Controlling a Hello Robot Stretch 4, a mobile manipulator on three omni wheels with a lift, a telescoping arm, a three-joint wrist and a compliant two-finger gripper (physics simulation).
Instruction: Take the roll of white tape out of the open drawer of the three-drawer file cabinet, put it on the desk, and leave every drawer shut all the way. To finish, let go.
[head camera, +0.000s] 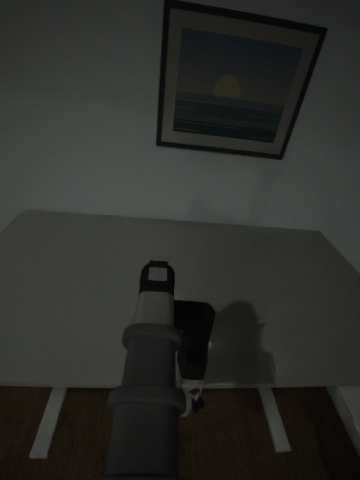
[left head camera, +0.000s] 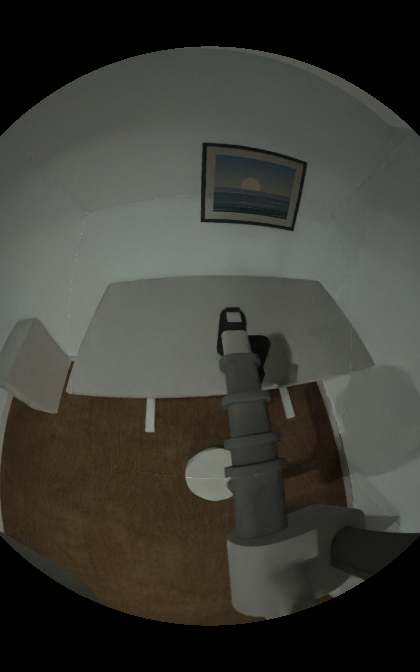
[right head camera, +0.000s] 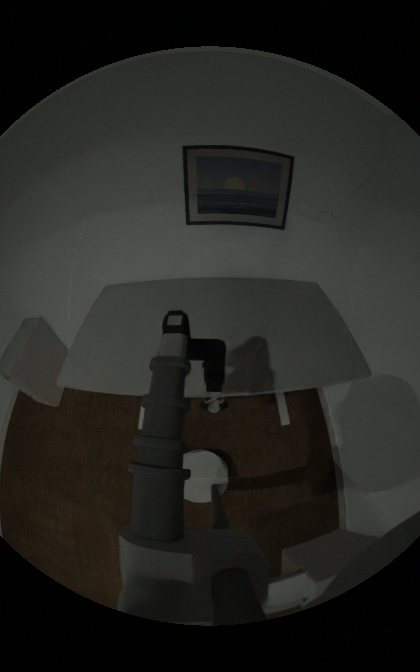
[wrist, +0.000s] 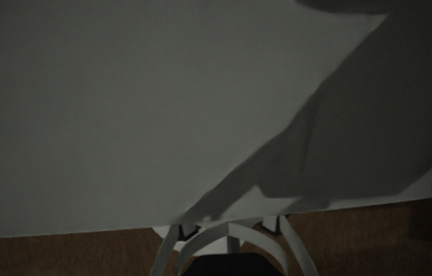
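My gripper (head camera: 196, 404) (right head camera: 214, 404) (wrist: 227, 202) points down at the front edge of the pale desk (head camera: 75, 300) (left head camera: 150, 340) (right head camera: 125, 325) (wrist: 100, 125). It is shut on the roll of white tape (right head camera: 214, 408), a small pale round shape between the dark fingertips in the right head view. In the wrist view the desk edge hides the fingertips and the roll, so they are below the level of the desk top. The file cabinet (right head camera: 325, 555) stands at the lower right of the right head view, with its pale open drawer (right head camera: 290, 593) partly showing.
The arm reaches forward over the desk. Another pale cabinet (left head camera: 32, 370) (right head camera: 37, 355) stands left of the desk. A framed picture (head camera: 230, 110) hangs on the wall behind. My round white base (left head camera: 210, 475) (right head camera: 204, 470) is on the brown floor. Walls stand close on the right.
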